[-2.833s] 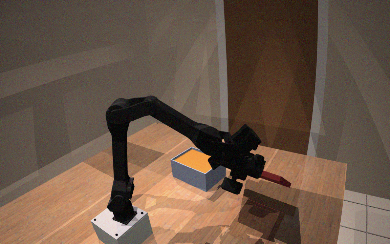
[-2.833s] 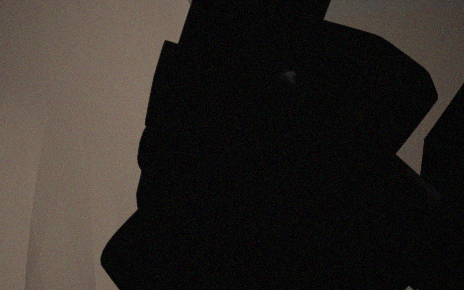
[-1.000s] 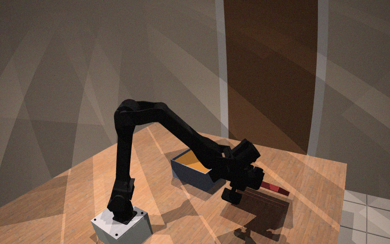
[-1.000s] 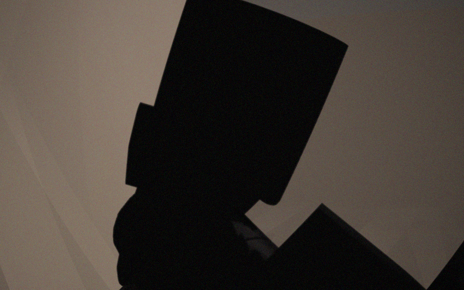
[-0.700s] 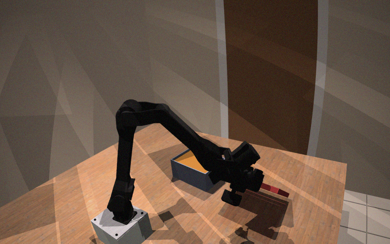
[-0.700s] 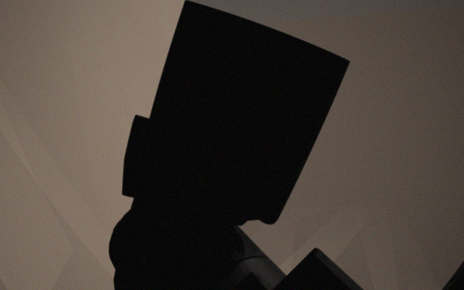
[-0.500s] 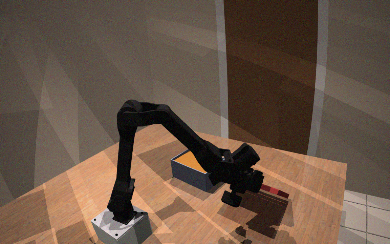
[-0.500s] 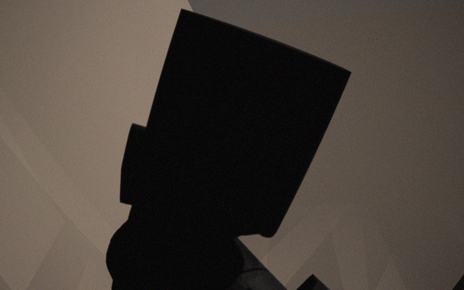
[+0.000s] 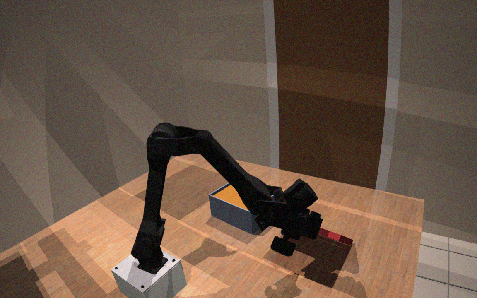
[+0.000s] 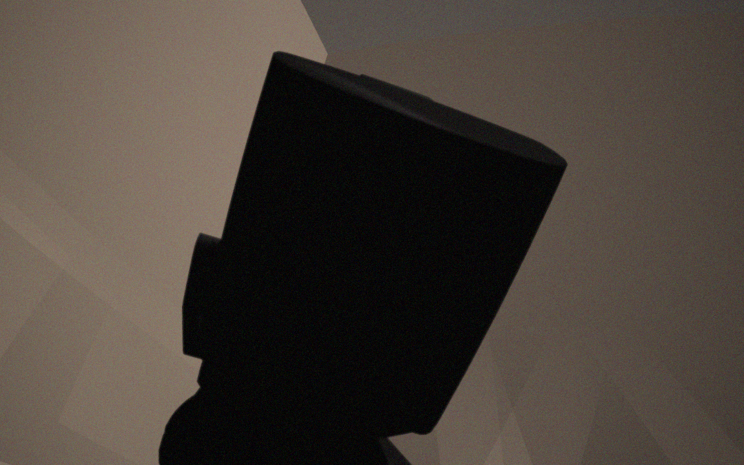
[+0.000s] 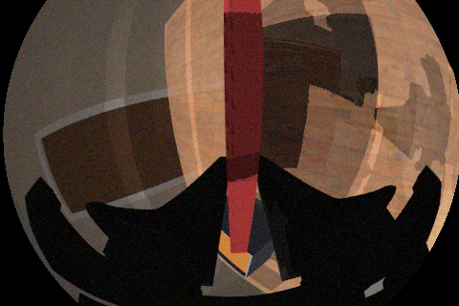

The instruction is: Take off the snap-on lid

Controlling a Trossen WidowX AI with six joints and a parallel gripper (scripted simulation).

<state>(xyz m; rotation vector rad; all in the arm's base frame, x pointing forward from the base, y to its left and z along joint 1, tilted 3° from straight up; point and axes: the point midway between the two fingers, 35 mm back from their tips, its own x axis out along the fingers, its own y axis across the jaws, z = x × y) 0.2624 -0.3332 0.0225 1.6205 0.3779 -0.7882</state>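
My gripper tip is now 60 mm short of the red lid, 20 mm to the left of it and 50 mm above it. Round my gripper tip: grey-blue storage box (150 mm ahead, 270 mm to the left, 80 mm below).
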